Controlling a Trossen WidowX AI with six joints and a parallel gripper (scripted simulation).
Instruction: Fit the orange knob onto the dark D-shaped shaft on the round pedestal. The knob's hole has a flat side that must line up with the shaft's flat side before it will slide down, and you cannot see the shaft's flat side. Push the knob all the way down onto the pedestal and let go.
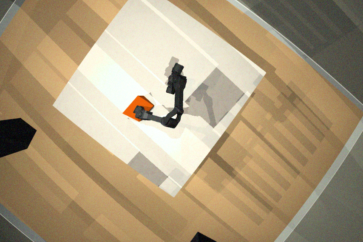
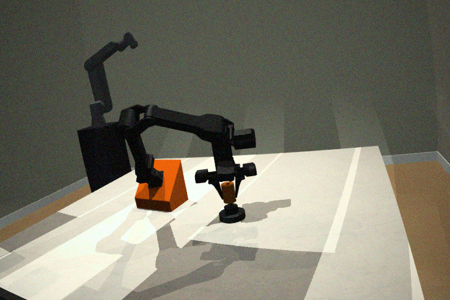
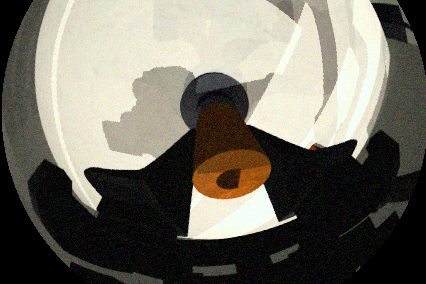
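The round dark pedestal is 40 mm below my gripper tip. Round my gripper tip: orange knob: 20 mm above.
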